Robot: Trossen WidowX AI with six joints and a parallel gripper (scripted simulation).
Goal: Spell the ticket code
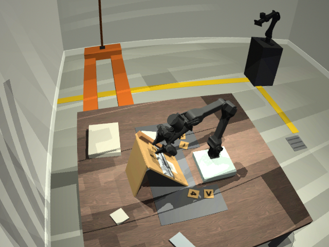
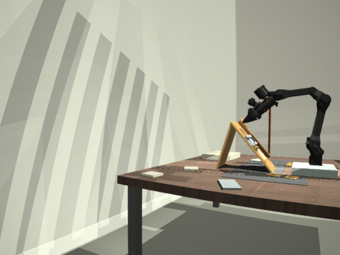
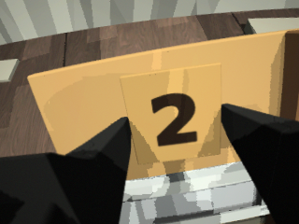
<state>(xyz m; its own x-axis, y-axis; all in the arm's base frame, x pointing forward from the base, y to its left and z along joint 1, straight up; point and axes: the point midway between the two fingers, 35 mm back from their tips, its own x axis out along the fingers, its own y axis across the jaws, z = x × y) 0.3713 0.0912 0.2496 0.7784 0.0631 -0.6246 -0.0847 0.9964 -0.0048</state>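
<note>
The white ticket is 10 cm behind my gripper tip, 1 cm to the right of it and 18 cm below it. Round my gripper tip: white card (3 cm behind, 35 cm to the right, 26 cm below); then cream box (27 cm ahead, 36 cm to the right, 25 cm below); then grey mat (20 cm behind, 6 cm to the right, 27 cm below).
</note>
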